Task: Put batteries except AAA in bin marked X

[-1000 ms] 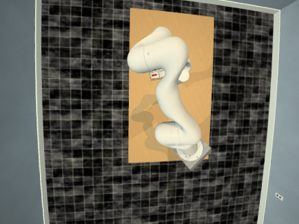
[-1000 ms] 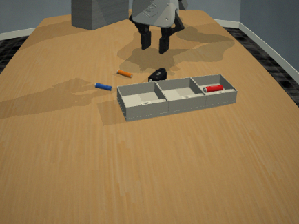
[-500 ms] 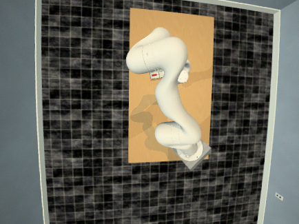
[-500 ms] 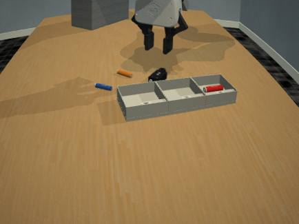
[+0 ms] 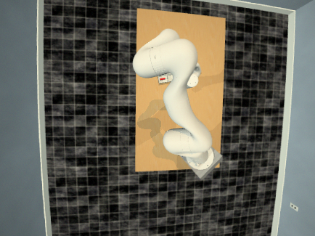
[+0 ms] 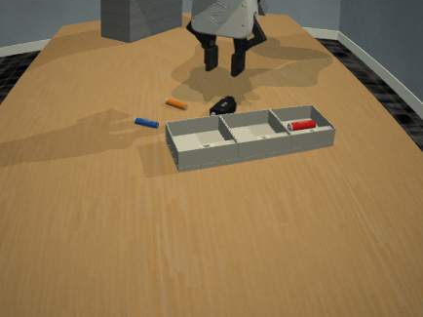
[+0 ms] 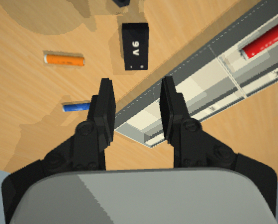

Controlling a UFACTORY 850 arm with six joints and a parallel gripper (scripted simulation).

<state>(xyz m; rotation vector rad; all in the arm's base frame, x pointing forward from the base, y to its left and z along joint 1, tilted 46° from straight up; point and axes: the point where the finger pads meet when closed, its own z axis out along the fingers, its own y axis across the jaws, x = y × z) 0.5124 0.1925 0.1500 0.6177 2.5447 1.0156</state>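
Right now the black 9 V battery is 10 mm ahead of my hand and 90 mm below it. Also, from my hand: orange battery 10 mm behind, 80 mm to the right, 90 mm below; grey bin row 80 mm ahead, 60 mm to the left, 80 mm below; black hex nut 50 mm behind, 100 mm below.
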